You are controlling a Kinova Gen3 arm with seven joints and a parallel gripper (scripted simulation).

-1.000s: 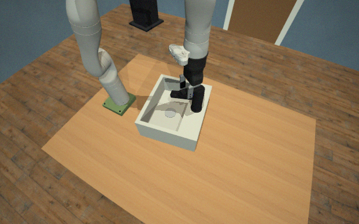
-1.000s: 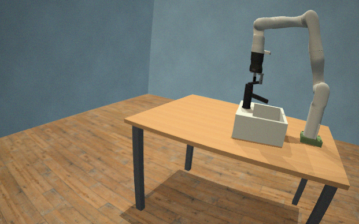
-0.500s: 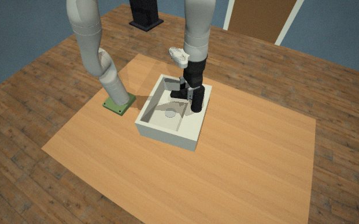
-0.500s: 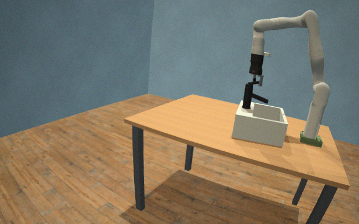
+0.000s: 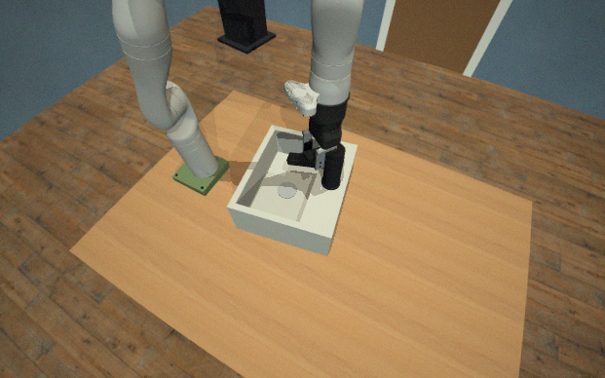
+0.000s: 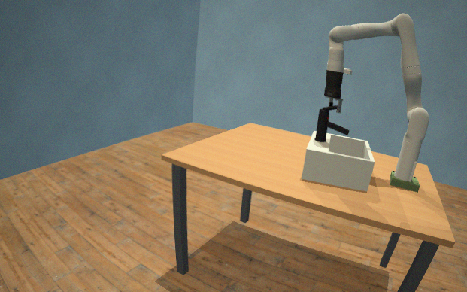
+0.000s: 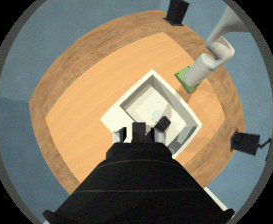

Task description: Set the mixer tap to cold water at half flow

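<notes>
The lever lies 10 mm ahead of my hand and 20 mm to the left of it. The rest, counted from my hand: black mixer tap 10 mm ahead, 40 mm to the left, 50 mm below; then white basin 80 mm behind, 20 mm to the left, 240 mm below.
</notes>
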